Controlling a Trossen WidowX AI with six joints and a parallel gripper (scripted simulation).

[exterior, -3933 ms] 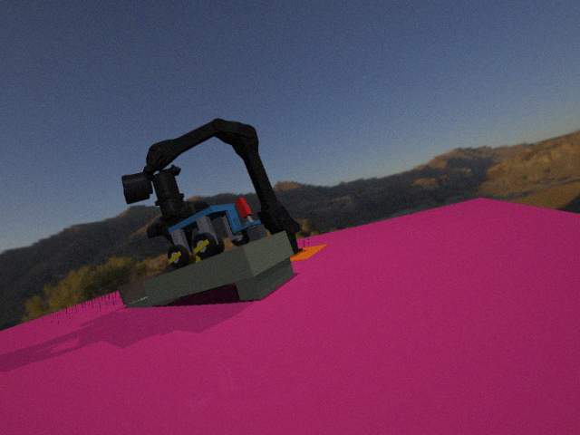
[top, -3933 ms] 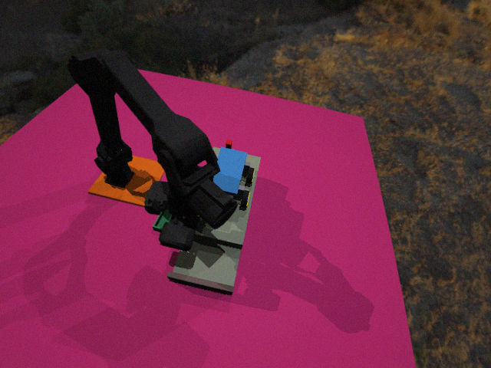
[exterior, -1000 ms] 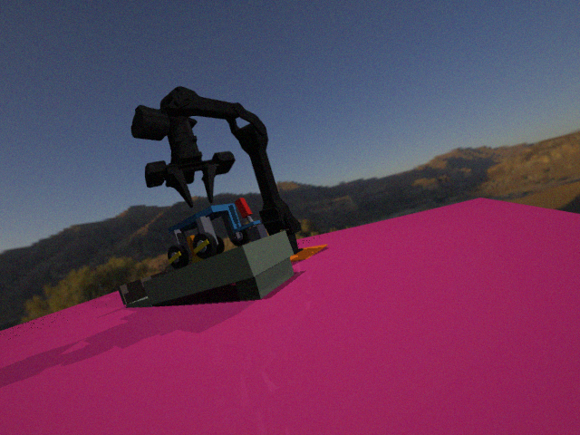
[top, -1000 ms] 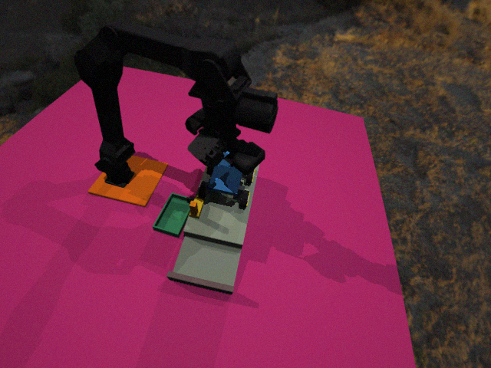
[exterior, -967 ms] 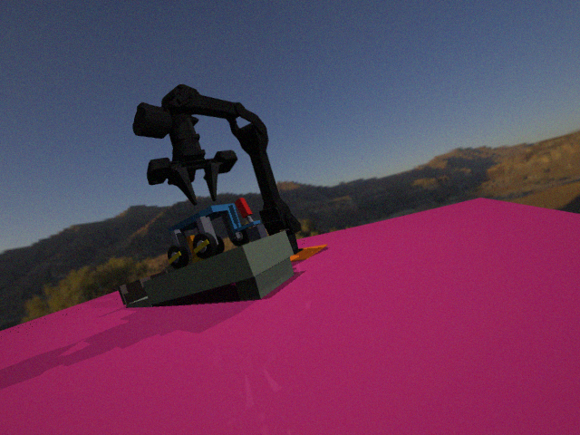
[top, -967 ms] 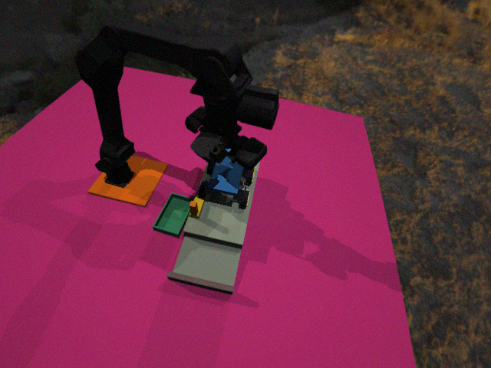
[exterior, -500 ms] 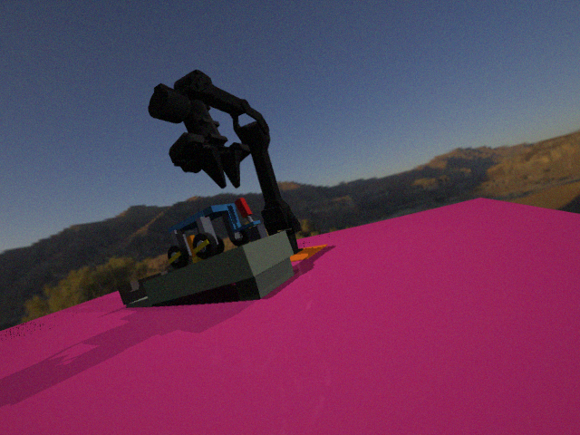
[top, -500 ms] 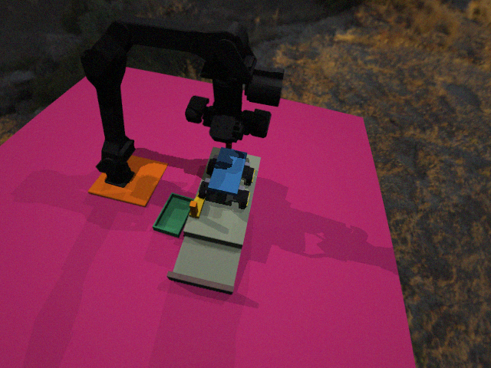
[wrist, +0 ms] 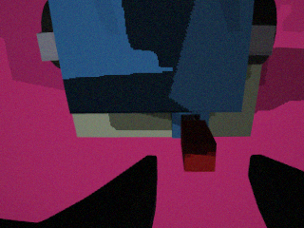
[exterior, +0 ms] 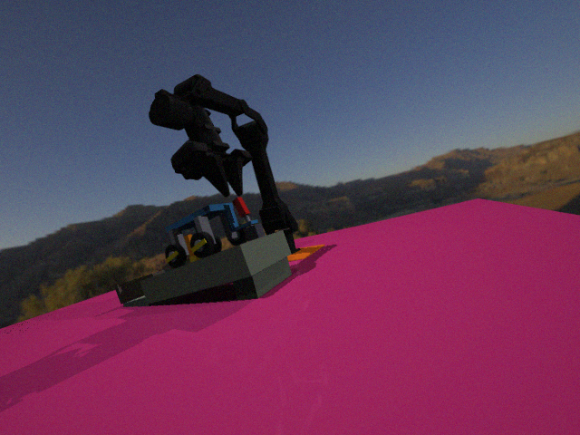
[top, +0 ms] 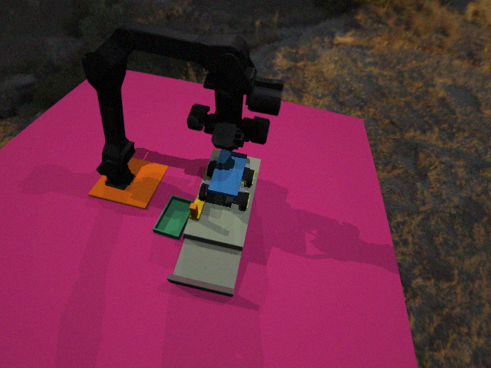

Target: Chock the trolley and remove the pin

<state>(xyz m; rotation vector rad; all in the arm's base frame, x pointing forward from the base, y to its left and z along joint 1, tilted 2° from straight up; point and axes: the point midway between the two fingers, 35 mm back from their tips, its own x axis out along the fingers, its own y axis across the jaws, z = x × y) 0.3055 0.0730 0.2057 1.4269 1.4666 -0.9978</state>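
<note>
The stop pin is 40 mm below my gripper tip and 20 mm to the left of it. The rest, counted from my gripper tip: blue trolley 80 mm to the right, 60 mm below, 20 mm ahead; grey ramp 130 mm below, 80 mm to the right, 20 mm ahead; chock 160 mm to the right, 90 mm below, 30 mm behind.
</note>
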